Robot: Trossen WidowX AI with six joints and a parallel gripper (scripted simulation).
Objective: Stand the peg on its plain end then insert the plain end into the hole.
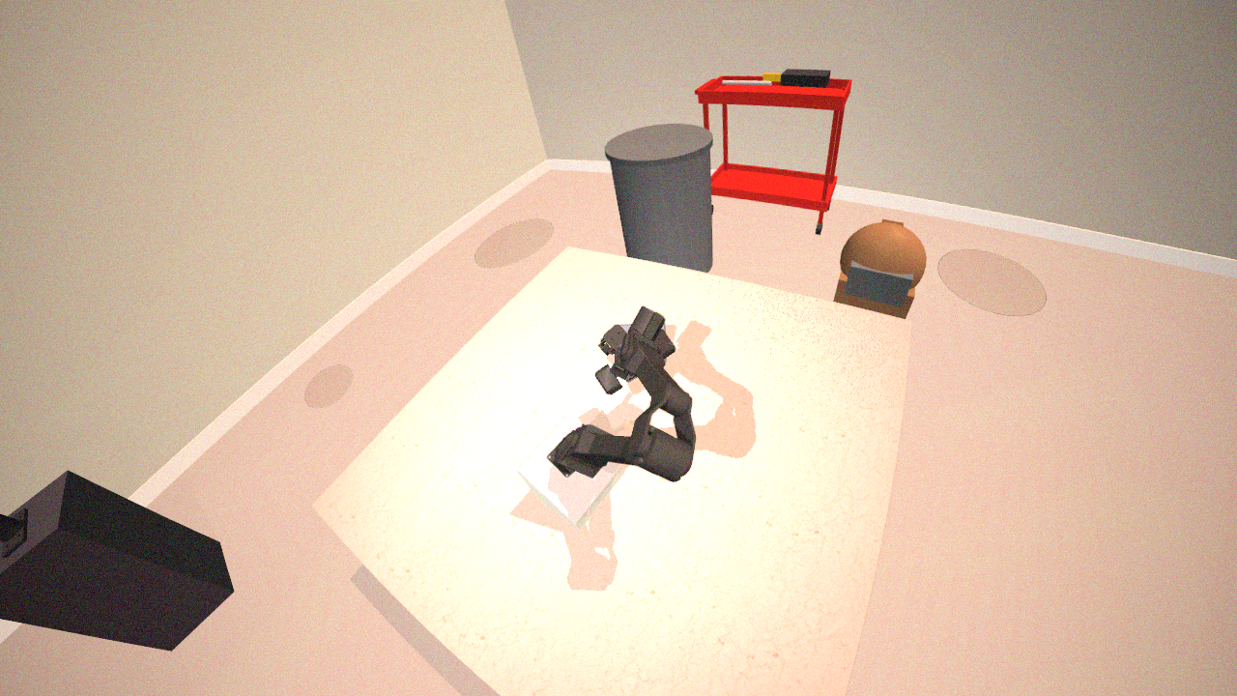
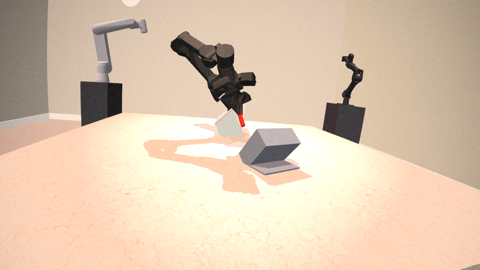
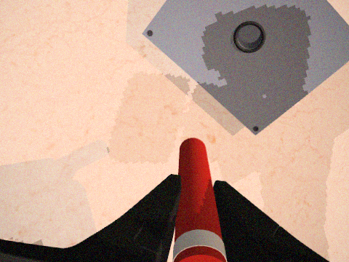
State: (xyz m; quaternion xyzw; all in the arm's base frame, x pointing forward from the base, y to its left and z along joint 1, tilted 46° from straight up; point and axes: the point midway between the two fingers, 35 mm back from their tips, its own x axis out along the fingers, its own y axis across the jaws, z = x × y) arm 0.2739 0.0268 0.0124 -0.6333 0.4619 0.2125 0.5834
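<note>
Right now the grey sloped panel is 120 mm ahead of my gripper tip, 90 mm to the left of it and 70 mm below it. Also, from my gripper tip: red peg: 10 mm behind, 10 mm to the right, 10 mm above.
</note>
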